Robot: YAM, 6 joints.
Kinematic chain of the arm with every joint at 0, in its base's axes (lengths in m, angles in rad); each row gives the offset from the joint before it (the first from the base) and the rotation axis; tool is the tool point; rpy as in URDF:
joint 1: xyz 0 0 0.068 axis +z
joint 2: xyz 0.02 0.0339 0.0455 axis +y
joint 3: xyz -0.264 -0.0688 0 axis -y
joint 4: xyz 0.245 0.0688 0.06 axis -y
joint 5: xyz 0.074 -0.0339 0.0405 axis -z
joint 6: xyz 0.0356 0 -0.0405 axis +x
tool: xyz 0 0 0 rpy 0 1.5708 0
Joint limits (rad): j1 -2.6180..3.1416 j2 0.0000..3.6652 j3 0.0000..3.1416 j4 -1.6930..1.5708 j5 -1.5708..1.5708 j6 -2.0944..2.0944
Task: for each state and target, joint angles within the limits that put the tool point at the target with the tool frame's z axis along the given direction. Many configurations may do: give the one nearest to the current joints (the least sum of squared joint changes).
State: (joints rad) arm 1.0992 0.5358 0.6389 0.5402 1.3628 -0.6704
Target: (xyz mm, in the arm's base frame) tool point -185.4 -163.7 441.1 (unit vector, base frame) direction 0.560 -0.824 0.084
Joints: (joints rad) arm 0.5794 0.0017 1.3975 -0.0296 1.4849 -0.6704
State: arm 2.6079 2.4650 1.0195 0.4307 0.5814 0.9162
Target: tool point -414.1 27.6 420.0 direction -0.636 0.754 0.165
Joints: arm 3.1396 1.7559 1.6055 0.4038 0.8521 0.9162
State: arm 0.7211 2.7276 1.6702 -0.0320 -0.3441 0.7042
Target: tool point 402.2 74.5 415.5 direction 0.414 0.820 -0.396
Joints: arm 0.1164 1.9018 2.1218 -0.8836 -0.8728 0.7042
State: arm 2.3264 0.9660 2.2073 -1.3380 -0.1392 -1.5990
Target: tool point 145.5 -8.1 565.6 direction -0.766 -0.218 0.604
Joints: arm 3.1397 0.5305 1.9531 -0.7546 -0.2214 -1.5990
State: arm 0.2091 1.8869 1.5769 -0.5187 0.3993 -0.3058
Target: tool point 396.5 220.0 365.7 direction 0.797 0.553 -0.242
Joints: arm 0.4983 1.8645 1.7281 -0.1095 -0.1050 -0.3058
